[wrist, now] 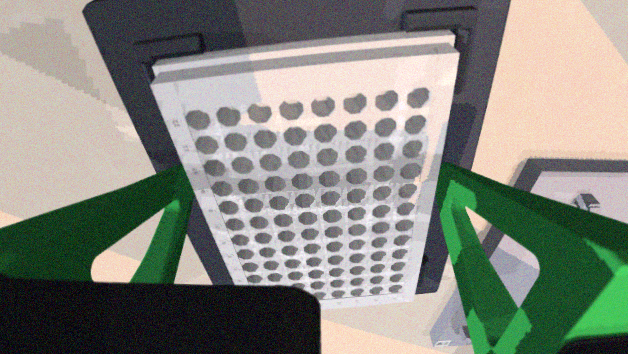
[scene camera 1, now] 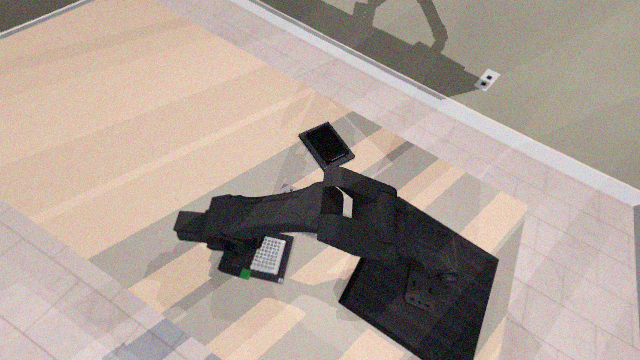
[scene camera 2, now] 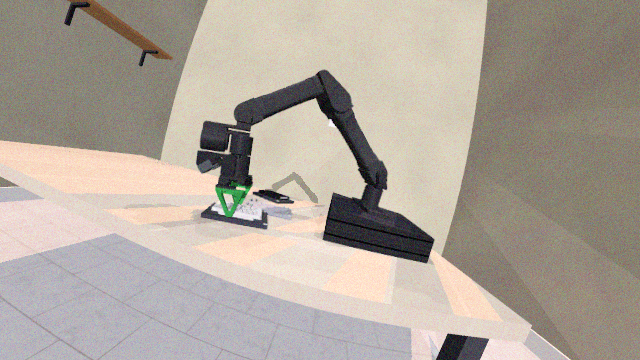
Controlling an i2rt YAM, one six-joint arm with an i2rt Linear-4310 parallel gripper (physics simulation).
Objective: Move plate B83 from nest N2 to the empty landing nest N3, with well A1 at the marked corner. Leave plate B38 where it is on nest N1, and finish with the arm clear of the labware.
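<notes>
A white well plate (scene camera 1: 268, 255) (scene camera 2: 245, 211) (wrist: 307, 185) sits in a dark nest (scene camera 1: 273, 276) (scene camera 2: 232, 220) (wrist: 118, 53). My gripper (scene camera 2: 231, 202) (wrist: 314, 177) is open, and its green fingers reach down on either long side of this plate, close to its edges. Nothing is between them but the plate resting in its nest. A light grey empty nest (wrist: 549, 193) (scene camera 2: 279, 213) lies just to the right of it; in scene camera 1 the arm hides most of it. A black plate (scene camera 1: 326, 143) (scene camera 2: 273, 195) sits on a dark nest farther back.
The arm's black base block (scene camera 1: 425, 291) (scene camera 2: 376, 223) stands to the right of the nests. The table edge runs along the front in scene camera 2. A wooden wall shelf (scene camera 2: 121, 28) hangs high at the left, well away.
</notes>
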